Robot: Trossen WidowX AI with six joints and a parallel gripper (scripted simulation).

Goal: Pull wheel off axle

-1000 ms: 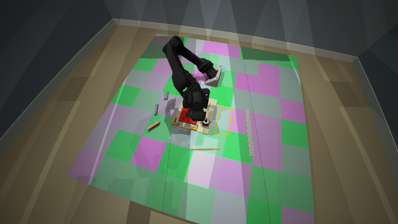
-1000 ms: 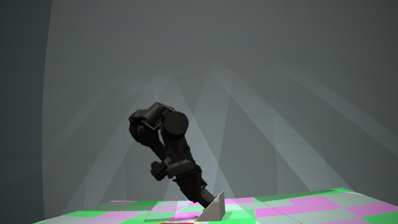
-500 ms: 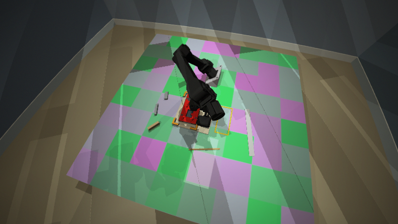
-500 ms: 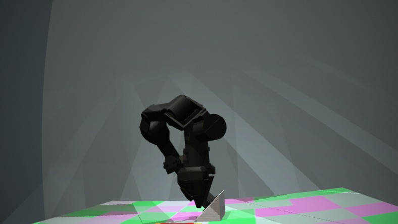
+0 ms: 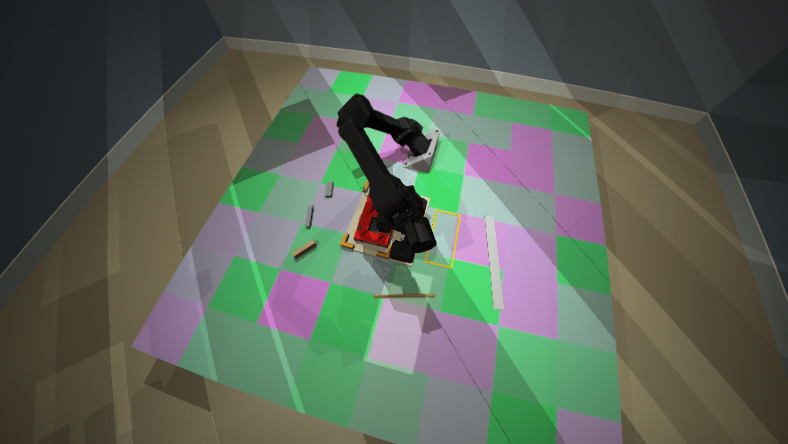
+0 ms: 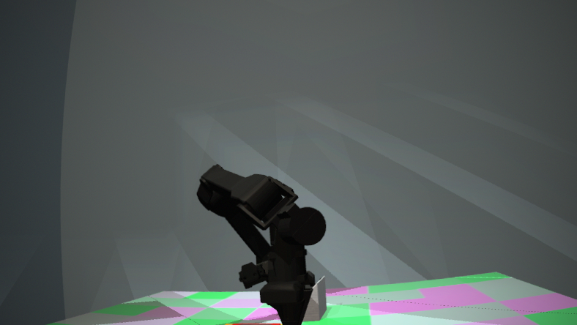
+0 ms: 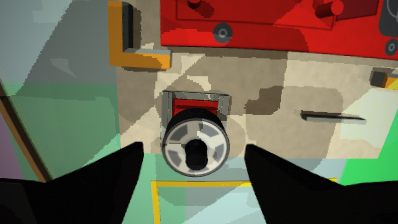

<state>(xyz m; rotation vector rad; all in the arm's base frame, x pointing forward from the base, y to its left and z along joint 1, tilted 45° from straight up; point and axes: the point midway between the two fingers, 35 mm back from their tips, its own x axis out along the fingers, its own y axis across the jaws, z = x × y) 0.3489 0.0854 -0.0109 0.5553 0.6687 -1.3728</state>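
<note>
My gripper tip is 1 cm above the wheel. From my gripper tip the other things lie so: long grey strip 26 cm to the left, 5 cm below, 5 cm behind; thin wooden stick 15 cm ahead, 4 cm to the left, 4 cm below.
</note>
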